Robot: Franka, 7 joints.
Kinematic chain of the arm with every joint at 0, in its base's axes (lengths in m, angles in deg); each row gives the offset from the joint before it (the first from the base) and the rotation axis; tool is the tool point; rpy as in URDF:
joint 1: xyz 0 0 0.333 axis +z
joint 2: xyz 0 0 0 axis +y
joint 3: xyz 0 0 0.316 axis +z
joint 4: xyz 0.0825 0 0 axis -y
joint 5: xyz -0.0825 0 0.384 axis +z
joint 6: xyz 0 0 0 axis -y
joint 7: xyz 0.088 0 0 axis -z
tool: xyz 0 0 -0.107 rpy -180 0 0
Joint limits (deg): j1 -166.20..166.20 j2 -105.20..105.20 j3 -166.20..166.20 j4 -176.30..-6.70 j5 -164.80..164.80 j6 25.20..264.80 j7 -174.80..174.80
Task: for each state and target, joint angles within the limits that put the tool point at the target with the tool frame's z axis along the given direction. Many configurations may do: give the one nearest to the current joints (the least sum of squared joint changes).
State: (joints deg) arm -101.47 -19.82 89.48 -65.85 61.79 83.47 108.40
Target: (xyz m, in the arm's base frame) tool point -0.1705 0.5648 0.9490 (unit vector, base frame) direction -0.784 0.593 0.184
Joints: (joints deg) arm -51.88 -29.34 124.51 -31.17 100.78 130.19 108.40
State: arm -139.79 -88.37 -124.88 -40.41 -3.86 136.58 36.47
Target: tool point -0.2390 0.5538 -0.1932 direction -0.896 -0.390 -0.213
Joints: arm -90.60 -105.20 -152.96 -47.82 42.94 106.49 36.47
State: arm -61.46 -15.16 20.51 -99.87 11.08 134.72 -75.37
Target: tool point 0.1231 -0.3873 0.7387 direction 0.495 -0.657 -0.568
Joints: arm -70.08 -34.85 -1.76 -122.69 22.68 139.31 -75.37
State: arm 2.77 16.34 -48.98 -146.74 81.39 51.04 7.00
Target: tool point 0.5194 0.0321 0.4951 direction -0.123 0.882 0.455
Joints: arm 19.75 5.37 -32.05 -121.46 105.22 57.35 7.00
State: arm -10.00 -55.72 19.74 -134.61 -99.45 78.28 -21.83
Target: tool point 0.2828 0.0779 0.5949 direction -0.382 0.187 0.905
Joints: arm -52.11 -61.74 60.75 -157.55 -123.74 49.13 -21.83
